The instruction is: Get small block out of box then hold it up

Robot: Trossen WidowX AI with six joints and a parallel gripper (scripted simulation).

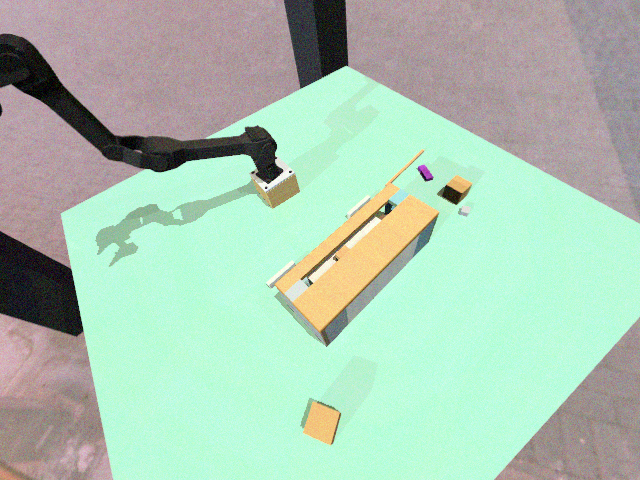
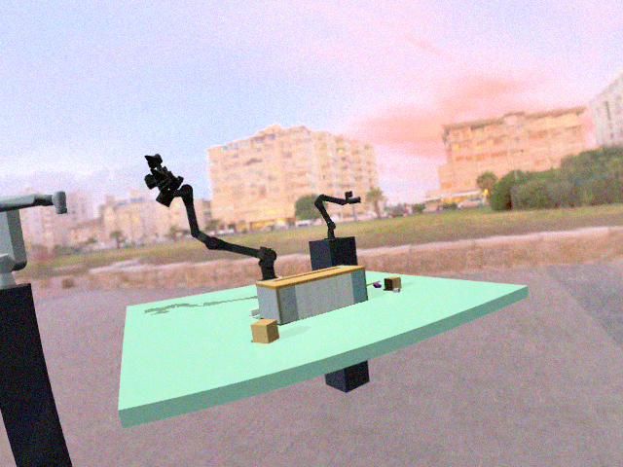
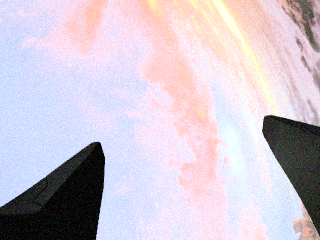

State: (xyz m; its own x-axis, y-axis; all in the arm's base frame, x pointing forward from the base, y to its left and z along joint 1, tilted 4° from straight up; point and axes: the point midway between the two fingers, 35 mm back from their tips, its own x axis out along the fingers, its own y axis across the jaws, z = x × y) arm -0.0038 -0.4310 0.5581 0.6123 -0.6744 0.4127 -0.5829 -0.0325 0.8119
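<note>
Right now the tan block is 540 mm below my gripper tip, 420 mm to the left of it and 370 mm ahead of it. The rest, counted from my gripper tip: thin stick 820 mm to the left, 620 mm below, 260 mm ahead; then tan box 570 mm below, 450 mm to the left, 360 mm ahead.
</note>
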